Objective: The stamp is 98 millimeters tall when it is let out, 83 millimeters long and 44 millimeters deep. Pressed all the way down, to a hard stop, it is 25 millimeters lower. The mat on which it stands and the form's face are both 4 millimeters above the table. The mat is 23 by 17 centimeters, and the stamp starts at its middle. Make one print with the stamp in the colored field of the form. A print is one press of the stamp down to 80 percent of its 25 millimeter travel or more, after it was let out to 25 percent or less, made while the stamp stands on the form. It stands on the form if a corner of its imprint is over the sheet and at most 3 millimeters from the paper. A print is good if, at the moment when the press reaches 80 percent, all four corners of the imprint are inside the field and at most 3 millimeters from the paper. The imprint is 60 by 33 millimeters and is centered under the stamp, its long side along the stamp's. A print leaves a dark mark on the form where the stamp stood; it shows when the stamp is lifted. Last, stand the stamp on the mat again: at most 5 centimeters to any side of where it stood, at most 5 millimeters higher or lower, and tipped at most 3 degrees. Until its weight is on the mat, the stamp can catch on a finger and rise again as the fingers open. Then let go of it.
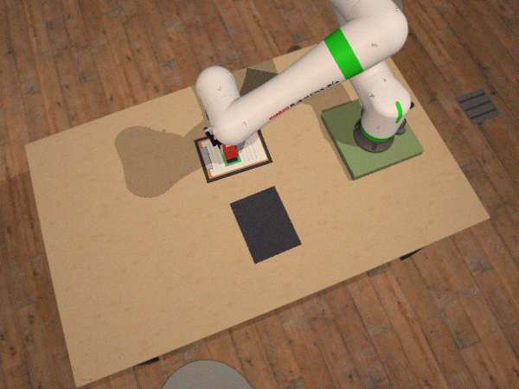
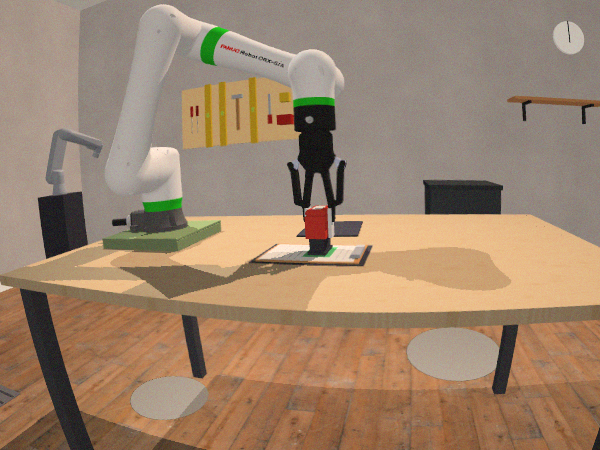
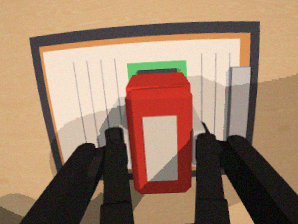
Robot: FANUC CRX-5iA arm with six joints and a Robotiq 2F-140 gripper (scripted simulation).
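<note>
My gripper is now 300 mm to the right of the mat, 70 mm above it and 40 mm short of it. The rest, counted from my hand: red stamp: 20 mm below; clipboard: 70 mm below, 10 mm to the right.
</note>
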